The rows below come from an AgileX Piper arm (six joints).
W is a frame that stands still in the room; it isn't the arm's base.
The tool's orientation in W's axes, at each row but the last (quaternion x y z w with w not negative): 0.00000, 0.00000, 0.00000, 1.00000; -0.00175, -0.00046, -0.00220, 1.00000; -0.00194, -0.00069, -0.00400, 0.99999; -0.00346, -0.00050, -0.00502, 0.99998
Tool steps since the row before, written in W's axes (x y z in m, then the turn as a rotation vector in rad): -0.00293, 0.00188, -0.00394, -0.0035, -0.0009, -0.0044; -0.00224, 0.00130, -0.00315, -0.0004, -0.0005, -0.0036; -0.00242, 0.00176, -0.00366, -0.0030, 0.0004, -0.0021; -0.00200, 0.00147, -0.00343, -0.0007, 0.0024, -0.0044
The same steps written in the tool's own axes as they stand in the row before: -0.00293, 0.00188, -0.00394, -0.0035, -0.0009, -0.0044; -0.00225, 0.00130, -0.00314, -0.0004, -0.0005, -0.0036; -0.00244, 0.00175, -0.00365, -0.0030, 0.0004, -0.0021; -0.00202, 0.00147, -0.00342, -0.0007, 0.0024, -0.0044
